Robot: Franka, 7 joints.
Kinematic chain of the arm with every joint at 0, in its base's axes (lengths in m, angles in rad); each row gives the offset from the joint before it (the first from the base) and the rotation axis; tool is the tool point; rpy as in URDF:
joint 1: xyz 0 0 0.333 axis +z
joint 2: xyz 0 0 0 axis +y
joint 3: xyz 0 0 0.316 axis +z
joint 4: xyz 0.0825 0 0 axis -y
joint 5: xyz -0.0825 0 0.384 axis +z
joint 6: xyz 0 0 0 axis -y
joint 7: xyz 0.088 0 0 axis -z
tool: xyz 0 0 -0.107 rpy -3.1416 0 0
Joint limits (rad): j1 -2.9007..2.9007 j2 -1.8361..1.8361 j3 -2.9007..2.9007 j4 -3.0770..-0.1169 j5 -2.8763..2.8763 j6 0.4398..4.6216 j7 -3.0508..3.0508
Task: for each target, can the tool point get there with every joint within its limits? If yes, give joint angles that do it. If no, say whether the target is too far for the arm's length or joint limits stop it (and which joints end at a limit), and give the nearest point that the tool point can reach.
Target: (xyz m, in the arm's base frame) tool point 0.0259 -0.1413 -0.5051
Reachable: no: joint limits stop it (at a limit: joint 2) | nearest point 0.0317 -0.1729 -0.3498 | short by 0.159 m
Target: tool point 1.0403 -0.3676 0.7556
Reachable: no: too far | nearest point 0.7554 -0.2669 0.6399 | short by 0.324 m
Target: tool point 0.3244 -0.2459 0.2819
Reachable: yes | joints -1.6148 -0.2778 0.9704 -2.7029 2.3667 2.2749 2.3512
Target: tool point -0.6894 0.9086 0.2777
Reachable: no: too far | nearest point -0.5179 0.6826 0.2915 | short by 0.284 m
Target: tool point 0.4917 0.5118 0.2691
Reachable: yes | joints -1.9960 -0.9572 2.4626 -1.5453 2.4130 1.0823 -1.3614
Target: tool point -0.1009 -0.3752 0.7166
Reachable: yes | joints -2.0182 -0.6681 0.1785 -2.3683 0.3437 3.0234 0.7957
